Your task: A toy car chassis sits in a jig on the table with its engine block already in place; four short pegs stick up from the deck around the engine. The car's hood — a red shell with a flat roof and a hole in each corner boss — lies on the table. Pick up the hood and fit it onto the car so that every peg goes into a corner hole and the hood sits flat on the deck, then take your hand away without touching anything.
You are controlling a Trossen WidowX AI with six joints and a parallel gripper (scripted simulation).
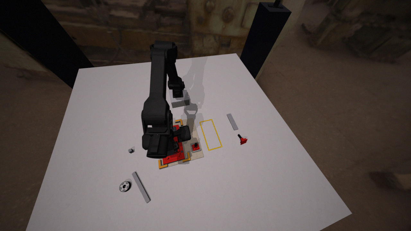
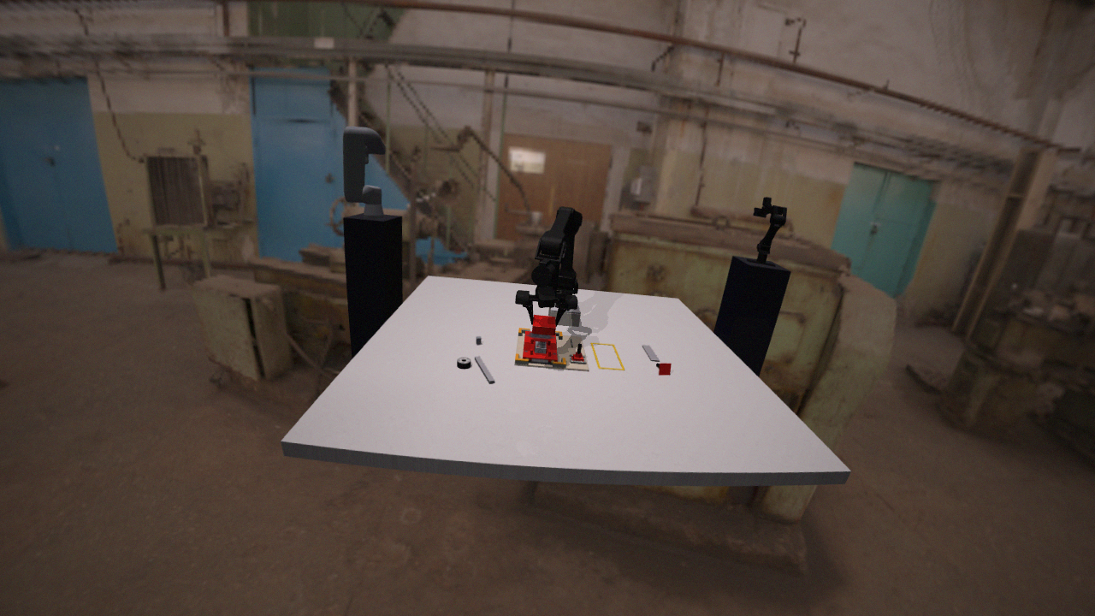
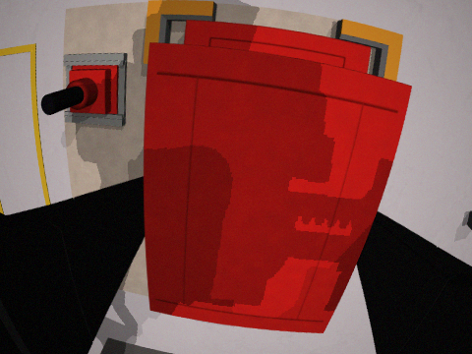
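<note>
My gripper tip is 8 cm above the grey engine block. From my gripper tip the other things lie so: red hood: 1 cm above; wheel: 22 cm to the right, 13 cm ahead, 10 cm below.
</note>
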